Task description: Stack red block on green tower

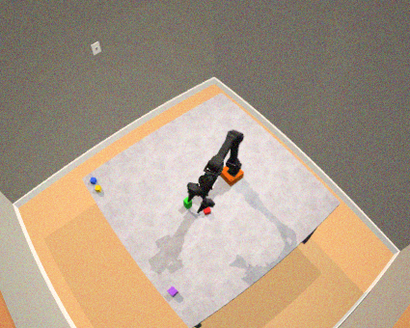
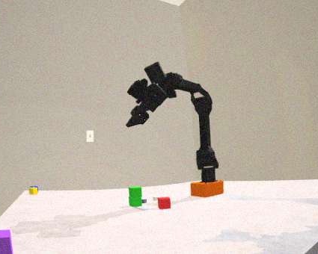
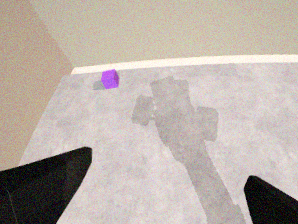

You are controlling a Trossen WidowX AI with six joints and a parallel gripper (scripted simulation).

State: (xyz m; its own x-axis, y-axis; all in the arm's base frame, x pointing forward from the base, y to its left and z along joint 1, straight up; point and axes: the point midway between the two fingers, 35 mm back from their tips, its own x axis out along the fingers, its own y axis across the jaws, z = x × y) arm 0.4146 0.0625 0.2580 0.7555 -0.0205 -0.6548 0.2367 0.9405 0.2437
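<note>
Right now my gripper tip is 28 cm above the red block, 13 cm past it and 2 cm to the left of it. The rest, counted from my gripper tip: purple block 40 cm ahead, 28 cm below, 18 cm to the left; then yellow block 68 cm to the right, 28 cm below, 23 cm ahead; then small white piece 29 cm below, 23 cm behind, 19 cm to the right.
</note>
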